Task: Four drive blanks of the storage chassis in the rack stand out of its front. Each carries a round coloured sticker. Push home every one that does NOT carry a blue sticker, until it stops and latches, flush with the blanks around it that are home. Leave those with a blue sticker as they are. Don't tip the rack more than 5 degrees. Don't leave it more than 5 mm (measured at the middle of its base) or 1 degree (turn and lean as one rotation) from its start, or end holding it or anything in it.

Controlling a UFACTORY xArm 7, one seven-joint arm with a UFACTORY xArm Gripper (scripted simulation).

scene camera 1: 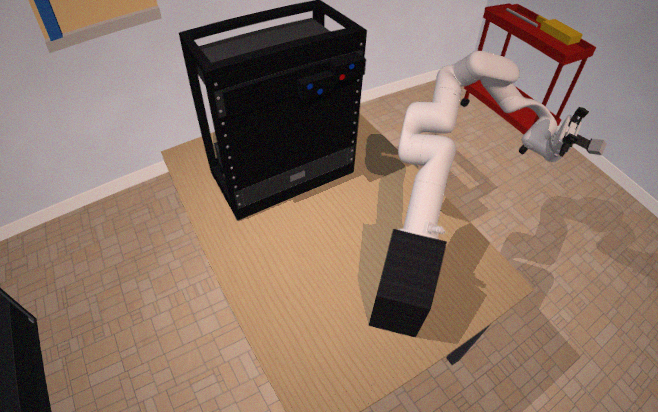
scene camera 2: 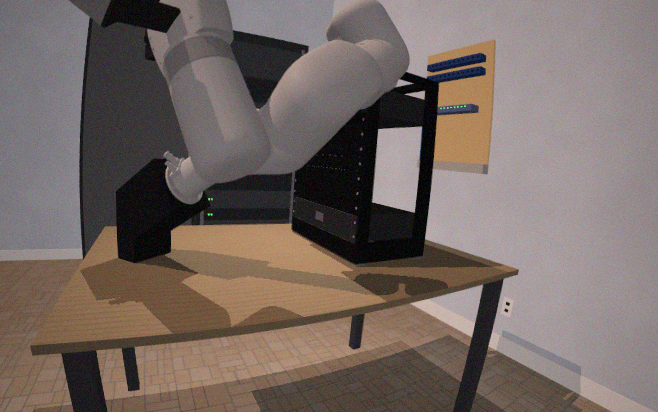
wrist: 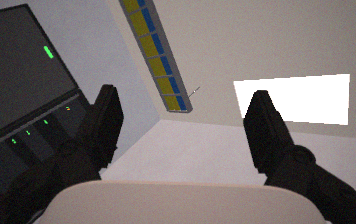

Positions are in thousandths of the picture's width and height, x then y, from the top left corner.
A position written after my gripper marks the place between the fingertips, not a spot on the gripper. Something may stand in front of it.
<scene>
I see my gripper (scene camera 1: 881,297).
My gripper shows as well in the wrist view (wrist: 518,462).
</scene>
